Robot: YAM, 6 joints.
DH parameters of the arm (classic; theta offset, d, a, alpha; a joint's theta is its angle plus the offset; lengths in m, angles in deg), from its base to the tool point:
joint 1: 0 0.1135 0.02 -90
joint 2: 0 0 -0.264 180
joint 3: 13.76 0 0.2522 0
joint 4: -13.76 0 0.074 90
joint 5: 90 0 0 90
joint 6: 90 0.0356 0 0
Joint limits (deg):
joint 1: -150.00..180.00
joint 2: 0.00..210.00
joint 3: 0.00..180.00
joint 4: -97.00..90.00
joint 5: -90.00..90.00
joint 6: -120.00..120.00
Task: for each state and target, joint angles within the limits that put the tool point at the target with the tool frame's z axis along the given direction. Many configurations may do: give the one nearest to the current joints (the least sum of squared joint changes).
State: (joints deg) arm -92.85 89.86 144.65 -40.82 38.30 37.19
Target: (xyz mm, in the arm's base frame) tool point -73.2 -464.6 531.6 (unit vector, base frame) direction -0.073 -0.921 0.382
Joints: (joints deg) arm -99.29 126.87 153.95 -4.55 -4.39 37.19
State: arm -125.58 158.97 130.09 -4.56 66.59 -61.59
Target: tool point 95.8 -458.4 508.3 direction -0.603 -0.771 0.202
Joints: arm -74.78 125.25 147.38 -3.11 51.70 -61.59
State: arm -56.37 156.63 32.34 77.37 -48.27 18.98
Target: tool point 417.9 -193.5 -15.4 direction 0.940 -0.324 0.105
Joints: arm -25.33 158.53 74.72 89.88 -6.28 18.98
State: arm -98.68 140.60 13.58 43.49 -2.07 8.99
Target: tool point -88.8 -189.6 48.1 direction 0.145 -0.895 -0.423
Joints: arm -120.78 114.53 8.68 74.52 -35.61 8.99
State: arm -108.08 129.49 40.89 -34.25 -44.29 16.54
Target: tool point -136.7 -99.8 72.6 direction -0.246 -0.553 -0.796
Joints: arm -147.95 79.27 9.40 12.11 -19.76 16.54
